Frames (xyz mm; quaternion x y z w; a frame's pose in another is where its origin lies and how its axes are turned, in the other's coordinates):
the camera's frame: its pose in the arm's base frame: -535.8 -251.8 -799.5 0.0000 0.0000 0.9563 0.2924
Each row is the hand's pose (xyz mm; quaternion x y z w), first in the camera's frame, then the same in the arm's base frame.
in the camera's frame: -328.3 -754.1 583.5 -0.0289 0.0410 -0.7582 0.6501
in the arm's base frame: 158.1 189.8 -216.0 -0.0477 -0.0156 0.4000 0.9151
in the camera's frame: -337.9 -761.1 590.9 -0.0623 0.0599 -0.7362 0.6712
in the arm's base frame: 170.0 190.2 -208.6 -0.0755 -0.0421 0.4266 0.9003
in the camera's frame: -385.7 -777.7 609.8 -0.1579 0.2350 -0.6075 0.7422
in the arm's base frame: 218.9 177.2 -189.7 -0.2709 -0.0823 0.5321 0.7979
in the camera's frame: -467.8 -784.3 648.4 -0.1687 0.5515 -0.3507 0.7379
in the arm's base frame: 290.6 136.8 -151.1 -0.5767 -0.0001 0.6031 0.5511
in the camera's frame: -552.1 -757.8 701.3 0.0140 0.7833 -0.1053 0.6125
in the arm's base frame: 345.7 67.7 -98.2 -0.7450 0.2424 0.5549 0.2798
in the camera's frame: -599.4 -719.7 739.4 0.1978 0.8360 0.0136 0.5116
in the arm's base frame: 363.6 9.6 -60.1 -0.7416 0.4336 0.4932 0.1366
